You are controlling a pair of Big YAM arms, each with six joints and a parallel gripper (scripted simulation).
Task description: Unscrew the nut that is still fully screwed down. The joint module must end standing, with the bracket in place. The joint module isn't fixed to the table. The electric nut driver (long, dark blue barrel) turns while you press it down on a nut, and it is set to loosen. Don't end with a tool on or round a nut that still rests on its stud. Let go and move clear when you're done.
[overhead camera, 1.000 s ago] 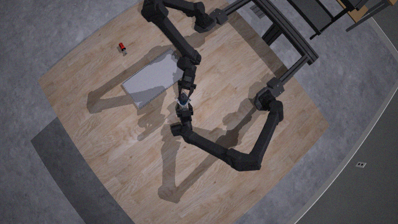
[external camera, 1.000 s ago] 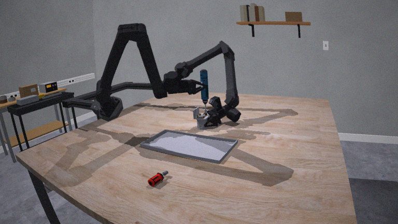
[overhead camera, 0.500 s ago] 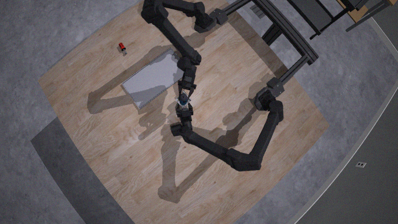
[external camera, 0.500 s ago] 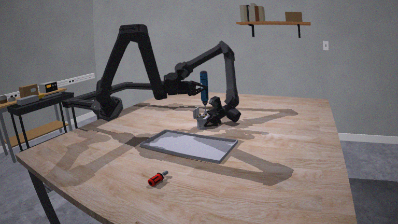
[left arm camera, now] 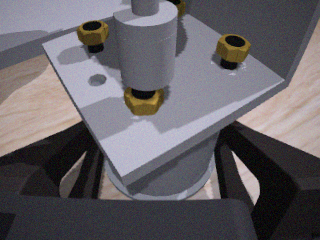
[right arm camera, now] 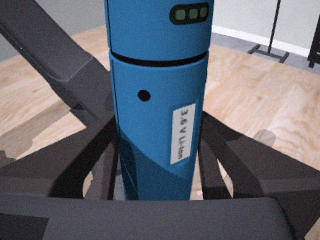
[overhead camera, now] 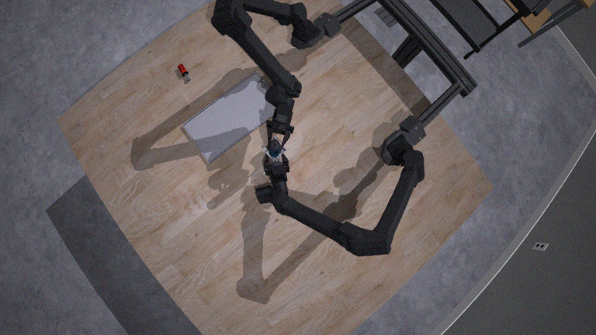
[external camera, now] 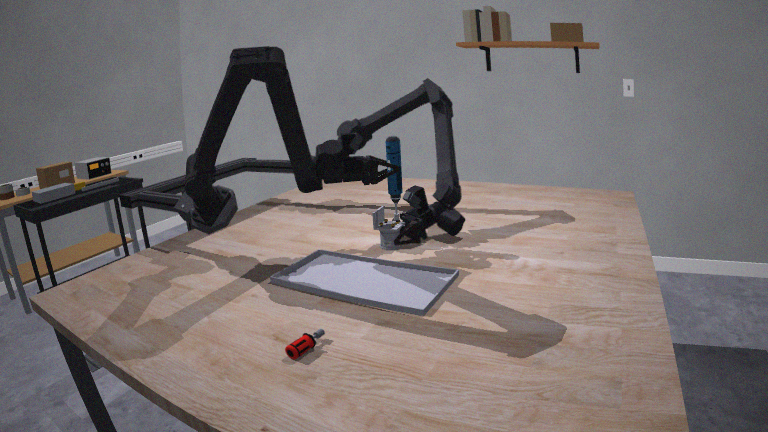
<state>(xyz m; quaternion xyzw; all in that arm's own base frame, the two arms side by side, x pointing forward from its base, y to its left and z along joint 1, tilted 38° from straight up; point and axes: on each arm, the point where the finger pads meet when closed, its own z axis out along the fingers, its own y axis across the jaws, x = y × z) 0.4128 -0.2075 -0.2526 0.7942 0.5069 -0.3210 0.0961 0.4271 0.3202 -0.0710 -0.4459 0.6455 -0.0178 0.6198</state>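
My left hand is 1 cm below the joint module. Round my left hand: driver tip: 1 cm ahead, 2 cm to the left, 7 cm above; then grey bracket plate: 5 cm above; then nut: 1 cm ahead, 2 cm to the left, 5 cm above.
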